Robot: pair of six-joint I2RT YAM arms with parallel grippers.
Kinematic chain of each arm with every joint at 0, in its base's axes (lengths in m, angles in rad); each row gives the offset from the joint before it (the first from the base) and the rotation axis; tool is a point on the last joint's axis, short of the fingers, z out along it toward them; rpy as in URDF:
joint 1: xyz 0 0 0.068 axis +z
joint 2: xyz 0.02 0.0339 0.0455 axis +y
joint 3: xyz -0.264 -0.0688 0 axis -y
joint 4: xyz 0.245 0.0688 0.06 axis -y
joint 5: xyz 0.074 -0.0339 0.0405 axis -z
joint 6: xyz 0.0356 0 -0.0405 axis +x
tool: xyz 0 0 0 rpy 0 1.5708 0
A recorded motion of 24 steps. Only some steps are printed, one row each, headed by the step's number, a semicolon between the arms.
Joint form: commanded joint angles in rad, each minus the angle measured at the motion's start. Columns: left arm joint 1, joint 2, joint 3, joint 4, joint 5, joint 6; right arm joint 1, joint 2, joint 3, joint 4, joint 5, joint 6.
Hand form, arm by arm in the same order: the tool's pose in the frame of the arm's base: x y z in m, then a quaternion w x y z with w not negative. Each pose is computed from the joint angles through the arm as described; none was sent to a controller.
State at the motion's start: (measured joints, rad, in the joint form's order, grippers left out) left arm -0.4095 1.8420 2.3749 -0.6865 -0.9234 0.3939; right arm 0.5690 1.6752 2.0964 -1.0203 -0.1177 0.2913
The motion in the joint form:
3: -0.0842 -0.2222 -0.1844 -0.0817 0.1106 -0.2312; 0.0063 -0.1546 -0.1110 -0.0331 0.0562 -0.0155
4: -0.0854 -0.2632 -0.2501 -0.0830 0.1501 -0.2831; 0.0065 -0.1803 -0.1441 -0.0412 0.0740 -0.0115
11: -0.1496 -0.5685 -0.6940 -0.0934 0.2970 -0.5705; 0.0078 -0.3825 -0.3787 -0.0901 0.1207 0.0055
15: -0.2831 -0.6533 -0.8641 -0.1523 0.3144 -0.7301; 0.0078 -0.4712 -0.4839 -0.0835 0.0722 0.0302
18: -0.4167 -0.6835 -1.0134 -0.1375 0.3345 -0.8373; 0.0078 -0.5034 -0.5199 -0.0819 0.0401 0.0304
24: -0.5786 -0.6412 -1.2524 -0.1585 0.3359 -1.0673; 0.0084 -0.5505 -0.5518 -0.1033 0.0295 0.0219
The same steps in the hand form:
3: 0.2793 -0.1209 0.5407 0.62472 -0.00824 0.75325 0.20561; 0.2421 0.1596 0.4798 0.41814 -0.14583 0.86937 0.21929
4: 0.2735 -0.1193 0.5339 0.62342 -0.00865 0.76107 0.17901; 0.2370 0.1556 0.4765 0.41477 -0.14045 0.87408 0.21030
11: 0.2142 -0.1094 0.4807 0.59211 -0.02124 0.80435 0.04448; 0.1936 0.1258 0.4537 0.38873 -0.12545 0.89485 0.17999
15: 0.1859 -0.1278 0.4420 0.54524 -0.00226 0.83821 -0.01049; 0.1755 0.1161 0.4421 0.37281 -0.12483 0.89688 0.20257
18: 0.1679 -0.1530 0.4033 0.50538 0.03162 0.86077 -0.05167; 0.1686 0.1130 0.4381 0.36539 -0.13145 0.89605 0.21519
24: 0.1463 -0.1862 0.3176 0.40803 0.05122 0.91066 -0.03975; 0.1565 0.1057 0.4355 0.36152 -0.13777 0.89626 0.21688

